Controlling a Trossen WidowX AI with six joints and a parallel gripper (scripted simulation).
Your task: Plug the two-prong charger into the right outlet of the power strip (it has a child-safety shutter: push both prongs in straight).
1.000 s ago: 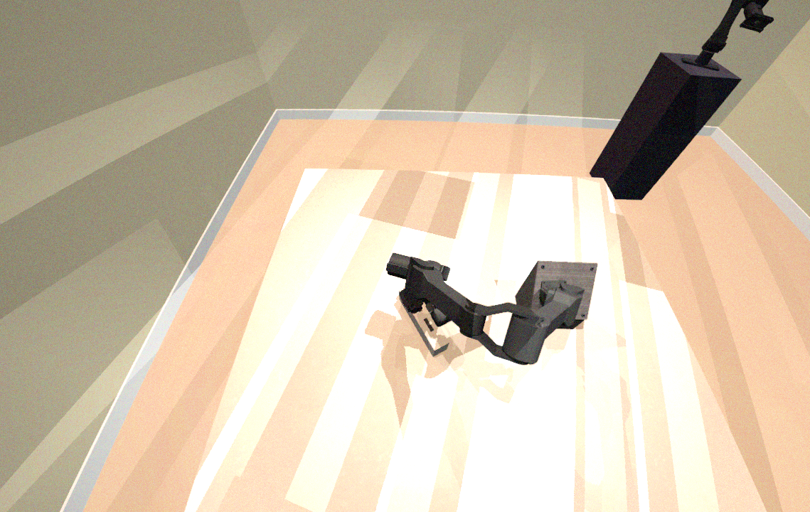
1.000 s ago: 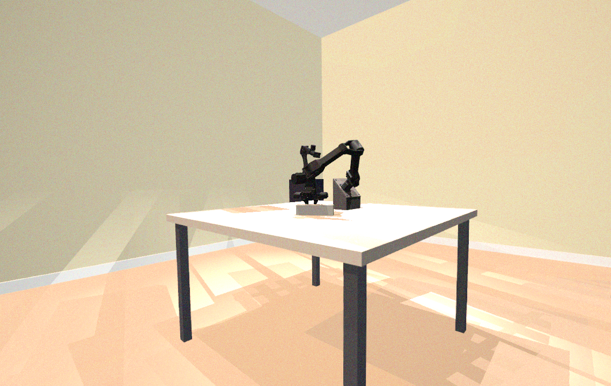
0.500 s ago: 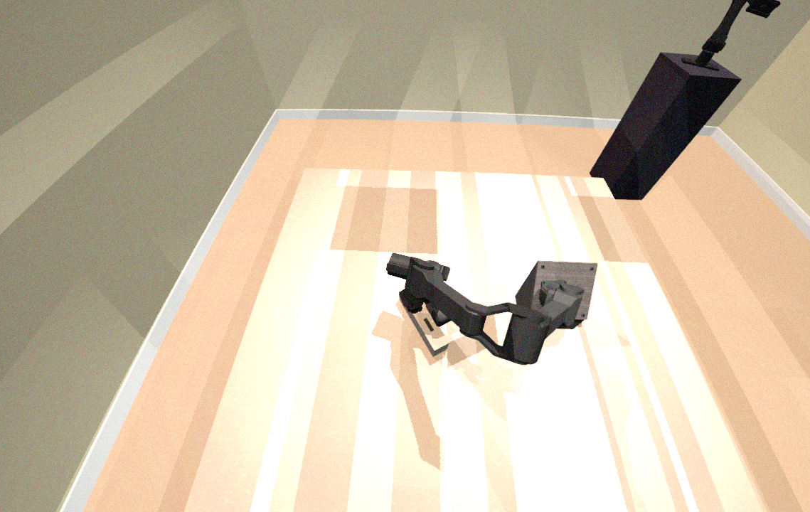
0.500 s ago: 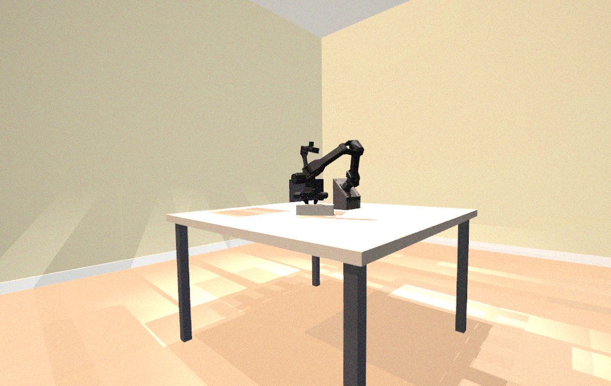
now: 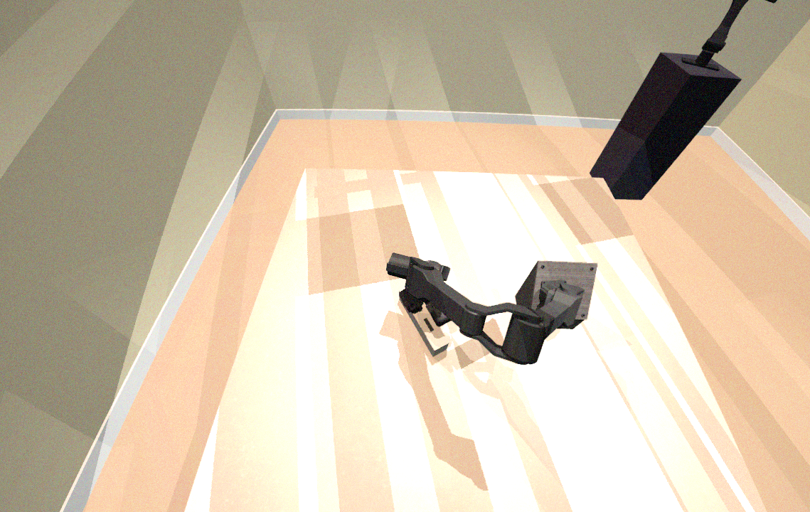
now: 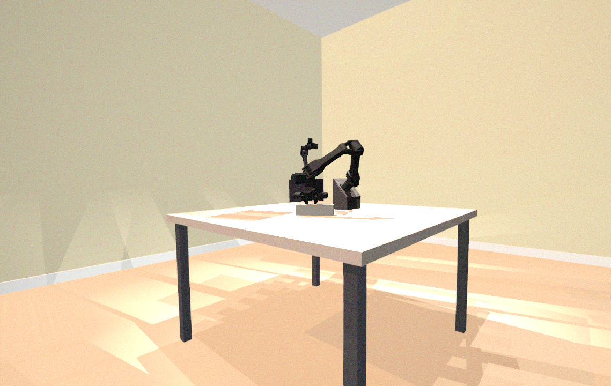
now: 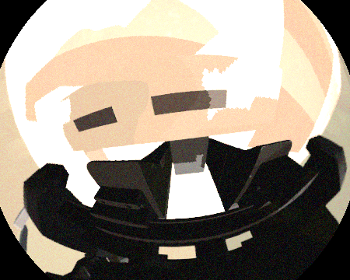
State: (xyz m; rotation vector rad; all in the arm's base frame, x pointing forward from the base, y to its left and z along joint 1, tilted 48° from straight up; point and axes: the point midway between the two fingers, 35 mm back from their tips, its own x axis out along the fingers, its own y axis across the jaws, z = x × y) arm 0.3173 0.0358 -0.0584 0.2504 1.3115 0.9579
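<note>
The two-prong charger is 20 mm ahead of my gripper tip, 10 mm to the left of it and 10 mm above it.
</note>
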